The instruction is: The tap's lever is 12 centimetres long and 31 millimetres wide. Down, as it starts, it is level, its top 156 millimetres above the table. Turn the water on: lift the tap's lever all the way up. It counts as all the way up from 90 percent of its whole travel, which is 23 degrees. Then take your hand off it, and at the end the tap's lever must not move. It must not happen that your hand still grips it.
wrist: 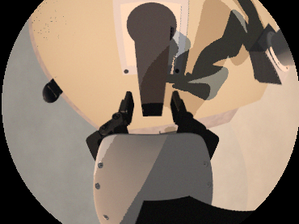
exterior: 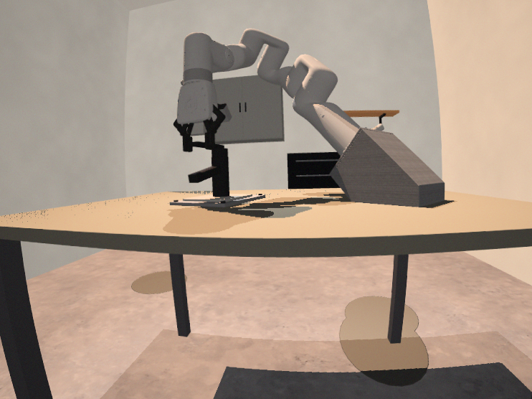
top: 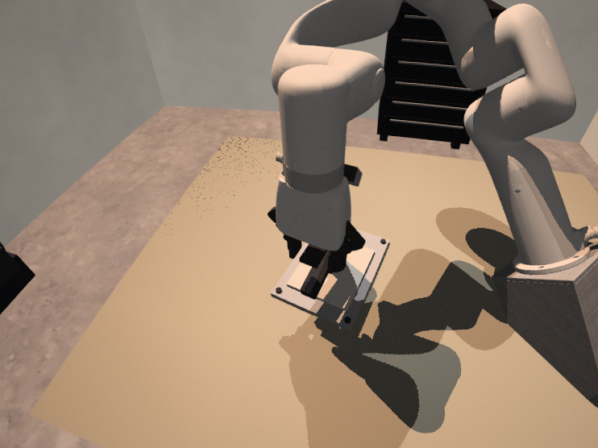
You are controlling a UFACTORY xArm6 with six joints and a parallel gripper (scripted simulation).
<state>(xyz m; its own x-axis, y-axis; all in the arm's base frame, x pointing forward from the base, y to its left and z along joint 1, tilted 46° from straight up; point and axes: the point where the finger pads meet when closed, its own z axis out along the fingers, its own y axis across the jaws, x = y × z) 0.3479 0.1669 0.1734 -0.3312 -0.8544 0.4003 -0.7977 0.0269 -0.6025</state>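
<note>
Right now the tap lever is 30 mm behind my hand, 60 mm to the right of it and 10 mm below it.
</note>
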